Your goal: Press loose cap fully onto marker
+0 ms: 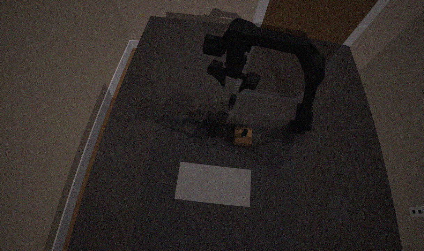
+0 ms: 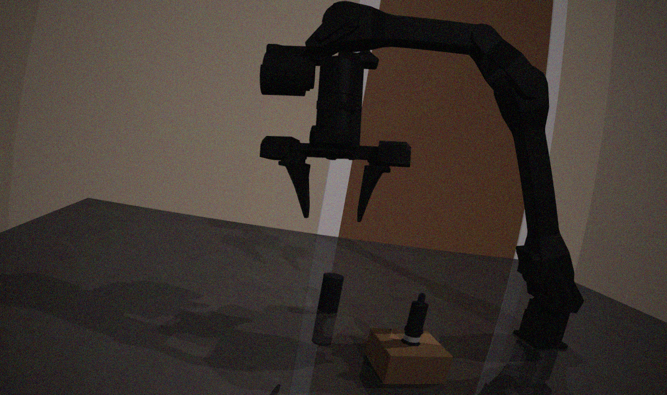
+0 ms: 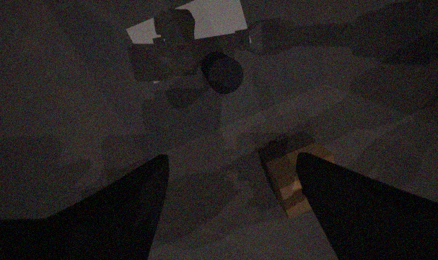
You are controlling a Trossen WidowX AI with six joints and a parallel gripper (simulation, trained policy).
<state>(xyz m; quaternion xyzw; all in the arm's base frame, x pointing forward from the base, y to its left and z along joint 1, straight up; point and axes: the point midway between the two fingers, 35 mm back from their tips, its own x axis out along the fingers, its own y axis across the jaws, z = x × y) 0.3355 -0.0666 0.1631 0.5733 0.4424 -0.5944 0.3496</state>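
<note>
My gripper tip is now 2 cm past the dark cap, 2 cm to the left of it and 10 cm above it. From my gripper tip the other things lie so: tan holder block 7 cm behind, 15 cm to the left, 11 cm below.
</note>
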